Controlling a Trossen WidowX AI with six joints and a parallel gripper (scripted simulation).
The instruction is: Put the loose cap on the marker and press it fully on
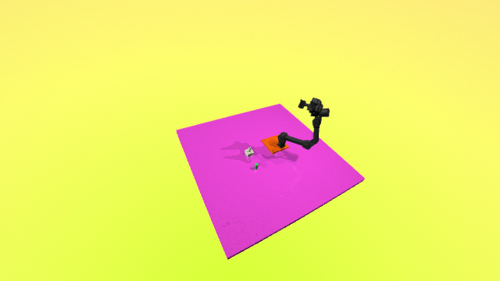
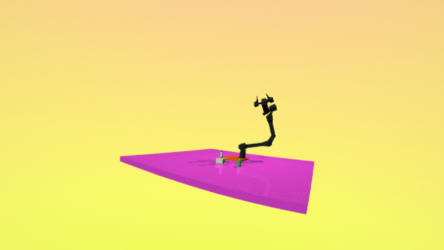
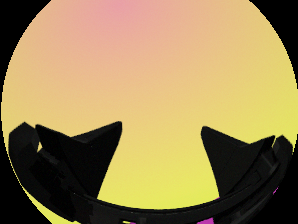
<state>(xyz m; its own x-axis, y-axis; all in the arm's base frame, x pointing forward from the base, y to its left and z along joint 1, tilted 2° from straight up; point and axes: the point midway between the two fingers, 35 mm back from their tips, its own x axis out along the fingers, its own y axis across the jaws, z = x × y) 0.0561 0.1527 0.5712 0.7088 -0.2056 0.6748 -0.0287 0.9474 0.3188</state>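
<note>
Now: the green cap 310 mm ahead of my gripper tip, 80 mm to the right of it and 580 mm below it. Round my gripper tip: holder block (260 mm ahead, 250 mm to the right, 590 mm below).
</note>
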